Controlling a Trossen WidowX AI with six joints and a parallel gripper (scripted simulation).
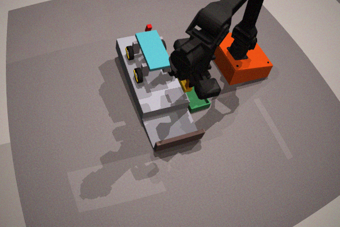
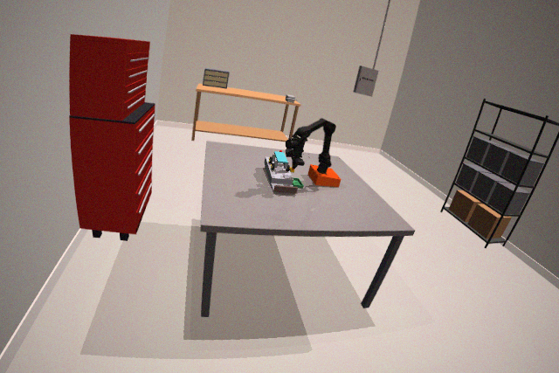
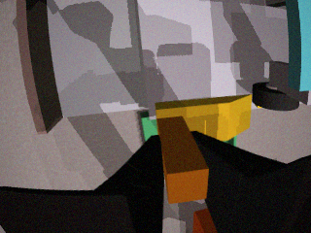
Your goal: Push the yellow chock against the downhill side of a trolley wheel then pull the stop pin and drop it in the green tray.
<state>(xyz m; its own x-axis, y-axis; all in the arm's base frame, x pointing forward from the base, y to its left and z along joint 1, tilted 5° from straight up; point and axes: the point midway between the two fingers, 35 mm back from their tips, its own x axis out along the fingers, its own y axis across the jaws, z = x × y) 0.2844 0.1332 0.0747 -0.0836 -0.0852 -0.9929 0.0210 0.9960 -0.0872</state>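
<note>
The red-headed stop pin is 26 cm to the right of my gripper tip, 3 cm ahead of it and 1 cm below it. Also, from my gripper tip: trolley (16 cm to the right, 5 cm ahead, 3 cm below); then yellow chock (2 cm to the right, 1 cm below); then brown bar (11 cm to the left, 11 cm below, 6 cm ahead).
</note>
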